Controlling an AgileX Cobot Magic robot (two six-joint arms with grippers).
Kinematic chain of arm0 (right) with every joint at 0, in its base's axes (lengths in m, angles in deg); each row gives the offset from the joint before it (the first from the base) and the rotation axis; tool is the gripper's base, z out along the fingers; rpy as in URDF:
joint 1: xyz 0 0 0.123 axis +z
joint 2: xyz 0 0 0 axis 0.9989 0.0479 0
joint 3: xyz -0.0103 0.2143 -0.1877 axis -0.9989 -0.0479 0
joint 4: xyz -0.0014 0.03 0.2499 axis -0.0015 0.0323 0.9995
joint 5: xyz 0 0 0 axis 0.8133 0.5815 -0.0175
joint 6: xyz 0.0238 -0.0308 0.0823 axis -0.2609 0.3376 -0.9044
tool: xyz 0 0 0 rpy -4.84 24.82 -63.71
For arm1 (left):
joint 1: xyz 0 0 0.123 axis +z
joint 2: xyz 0 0 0 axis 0.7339 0.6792 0
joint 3: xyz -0.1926 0.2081 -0.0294 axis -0.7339 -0.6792 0
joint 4: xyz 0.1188 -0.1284 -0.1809 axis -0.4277 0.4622 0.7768
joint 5: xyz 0 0 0 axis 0.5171 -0.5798 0.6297
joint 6: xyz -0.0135 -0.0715 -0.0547 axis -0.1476 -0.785 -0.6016
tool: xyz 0 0 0 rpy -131.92 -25.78 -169.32
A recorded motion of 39 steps. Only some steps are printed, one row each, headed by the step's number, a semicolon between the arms.
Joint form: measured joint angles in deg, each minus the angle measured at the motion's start. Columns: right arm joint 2, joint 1, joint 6, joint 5, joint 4, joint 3; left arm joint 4, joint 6, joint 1, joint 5, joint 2, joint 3.
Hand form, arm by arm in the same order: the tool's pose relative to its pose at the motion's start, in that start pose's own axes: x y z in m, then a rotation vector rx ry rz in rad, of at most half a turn. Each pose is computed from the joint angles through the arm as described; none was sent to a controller.
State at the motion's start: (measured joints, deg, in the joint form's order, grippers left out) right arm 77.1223 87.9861 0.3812 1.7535 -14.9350 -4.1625; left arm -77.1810 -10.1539 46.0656 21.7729 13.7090 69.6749
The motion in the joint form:
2: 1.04 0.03 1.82 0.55 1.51 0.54; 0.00 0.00 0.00 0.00 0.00 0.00
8: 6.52 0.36 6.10 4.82 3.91 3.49; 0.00 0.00 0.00 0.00 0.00 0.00
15: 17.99 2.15 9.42 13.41 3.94 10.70; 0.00 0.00 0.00 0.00 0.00 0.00
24: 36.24 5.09 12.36 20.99 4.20 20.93; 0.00 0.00 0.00 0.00 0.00 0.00
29: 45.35 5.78 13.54 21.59 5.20 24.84; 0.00 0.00 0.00 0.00 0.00 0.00
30: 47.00 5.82 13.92 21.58 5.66 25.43; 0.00 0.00 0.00 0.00 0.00 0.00
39: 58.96 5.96 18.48 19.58 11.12 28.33; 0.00 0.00 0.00 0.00 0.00 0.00
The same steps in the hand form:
2: -0.0016 0.0012 0.0029 -0.0135 0.0161 -0.0075; 0.0000 0.0000 0.0000 0.0000 0.0000 0.0000
8: -0.0070 0.0043 0.0181 -0.0516 0.1283 -0.0407; 0.0000 0.0000 0.0000 0.0000 0.0000 0.0000
15: -0.0193 0.0101 0.0511 -0.1177 0.3488 -0.0977; 0.0000 0.0000 0.0000 0.0000 0.0000 0.0000
24: -0.0267 0.0185 0.1169 -0.2047 0.6164 -0.1422; 0.0000 0.0000 0.0000 0.0000 0.0000 0.0000
29: -0.0204 0.0196 0.1560 -0.2284 0.7126 -0.1346; 0.0000 0.0000 0.0000 0.0000 0.0000 0.0000
30: -0.0183 0.0195 0.1633 -0.2340 0.7287 -0.1302; 0.0000 0.0000 0.0000 0.0000 0.0000 0.0000
39: 0.0081 0.0183 0.2170 -0.2835 0.8241 -0.0836; 0.0000 0.0000 0.0000 0.0000 0.0000 0.0000

